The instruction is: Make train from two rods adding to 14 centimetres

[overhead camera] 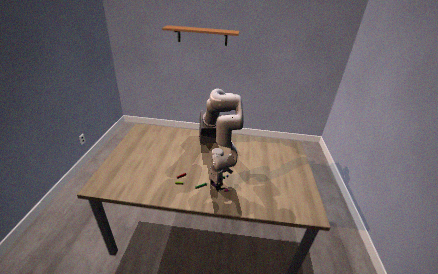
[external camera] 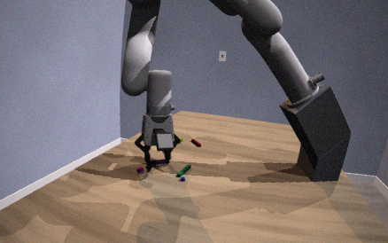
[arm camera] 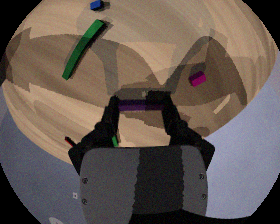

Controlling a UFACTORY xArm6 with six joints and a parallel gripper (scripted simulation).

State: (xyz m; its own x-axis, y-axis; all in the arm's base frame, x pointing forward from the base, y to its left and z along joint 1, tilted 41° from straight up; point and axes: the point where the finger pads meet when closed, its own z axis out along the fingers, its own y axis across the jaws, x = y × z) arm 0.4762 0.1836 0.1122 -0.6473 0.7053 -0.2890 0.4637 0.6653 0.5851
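The magenta rod lies 1 cm ahead of my hand, 8 cm to the left of it and 2 cm below it. Round my hand: blue rod (13 cm behind, 4 cm to the left, 2 cm below); lime rod (7 cm ahead, 24 cm to the right, 2 cm below); purple rod (1 cm below).
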